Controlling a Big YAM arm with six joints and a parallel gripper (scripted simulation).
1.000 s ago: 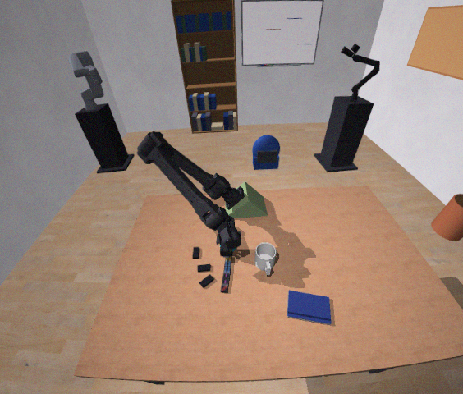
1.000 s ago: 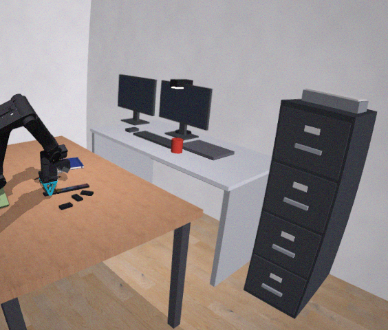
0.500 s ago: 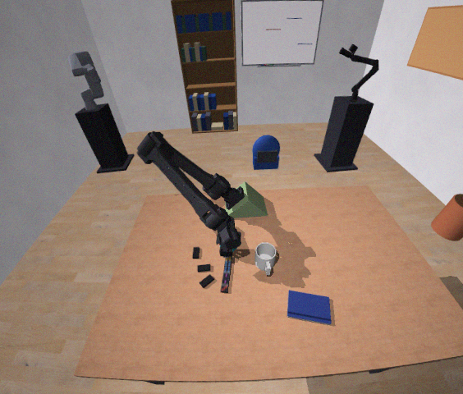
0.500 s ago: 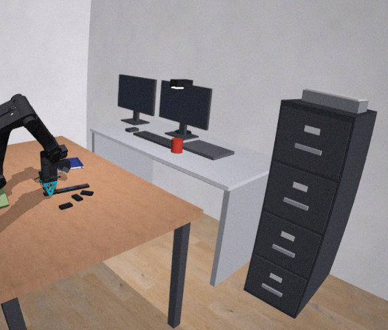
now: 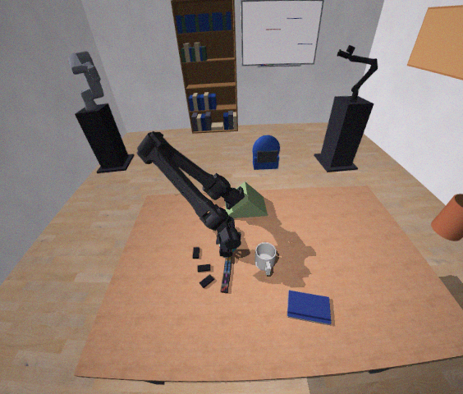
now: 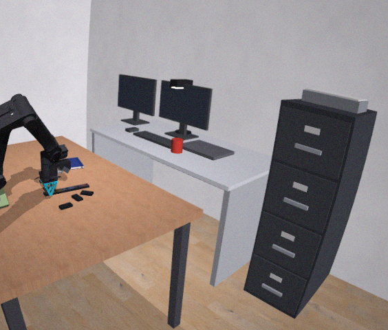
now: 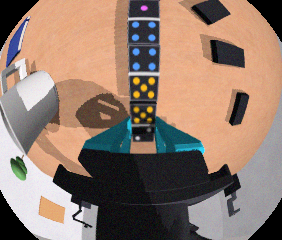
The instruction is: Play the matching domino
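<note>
My gripper is now right at the domino. Round my hand: blue book 29 cm ahead, 27 cm to the left.
</note>
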